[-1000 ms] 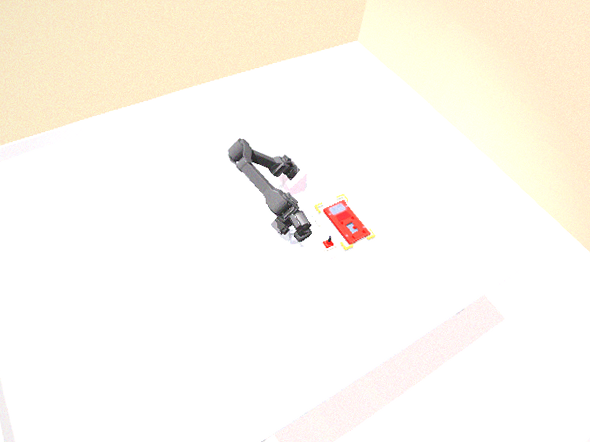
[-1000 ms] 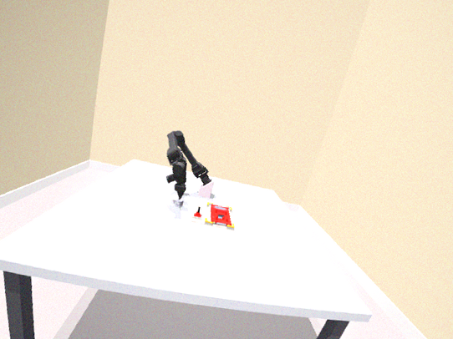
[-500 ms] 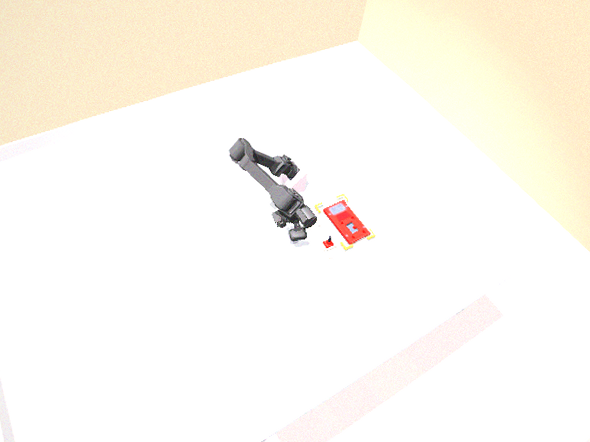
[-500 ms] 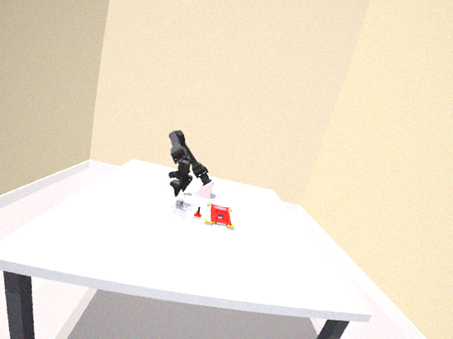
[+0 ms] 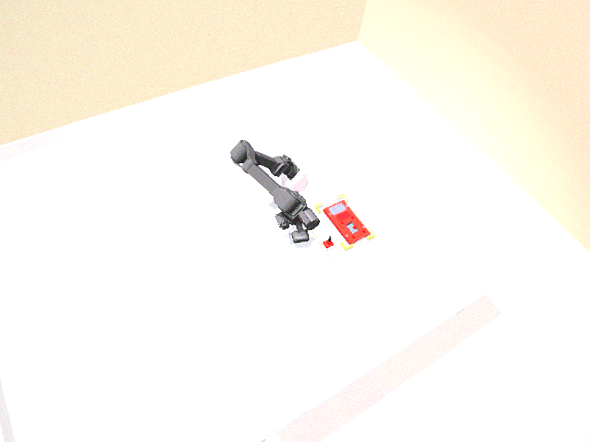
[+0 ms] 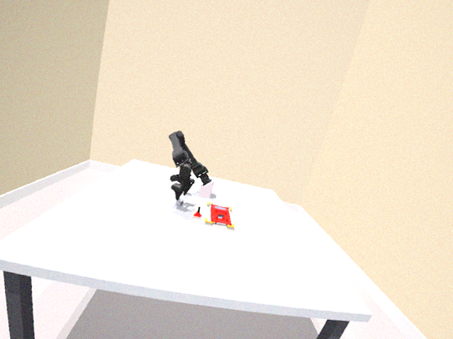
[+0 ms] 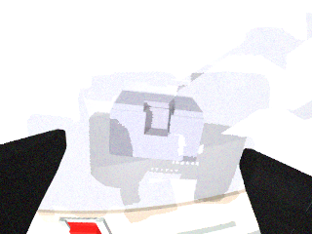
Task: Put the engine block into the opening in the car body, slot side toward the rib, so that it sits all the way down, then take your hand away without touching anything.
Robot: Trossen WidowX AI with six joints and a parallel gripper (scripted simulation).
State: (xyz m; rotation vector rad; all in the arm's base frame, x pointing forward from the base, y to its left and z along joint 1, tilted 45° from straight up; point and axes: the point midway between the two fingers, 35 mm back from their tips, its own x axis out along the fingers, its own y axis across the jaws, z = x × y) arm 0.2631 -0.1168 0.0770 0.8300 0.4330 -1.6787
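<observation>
The engine block lies 30 mm below my gripper tip.
</observation>
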